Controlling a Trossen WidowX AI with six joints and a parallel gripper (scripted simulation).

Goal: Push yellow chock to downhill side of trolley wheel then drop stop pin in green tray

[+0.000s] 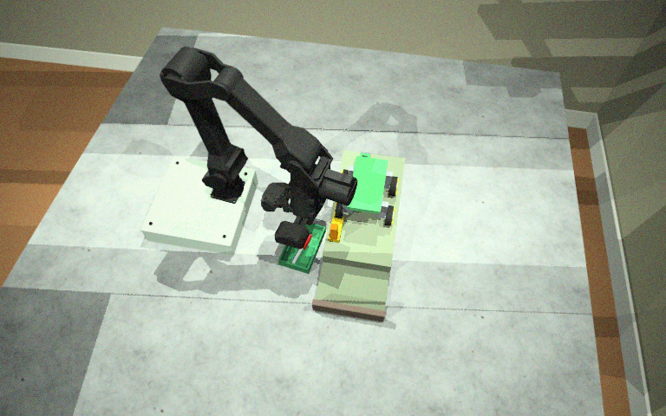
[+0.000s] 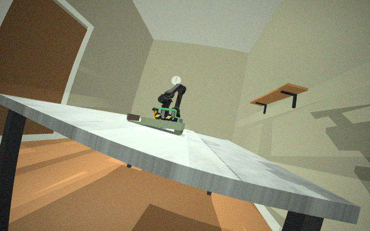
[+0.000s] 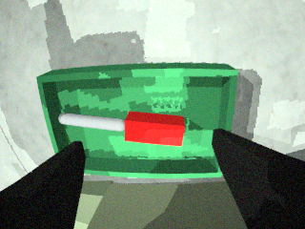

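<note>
My gripper tip is 2 cm to the left of the stop pin and 2 cm above it. Also, from my gripper tip: brown stop block 15 cm ahead, 14 cm to the right, 1 cm below; then trolley 12 cm ahead, 11 cm to the left, 7 cm above; then yellow chock 7 cm ahead, 2 cm to the left, 5 cm above.
</note>
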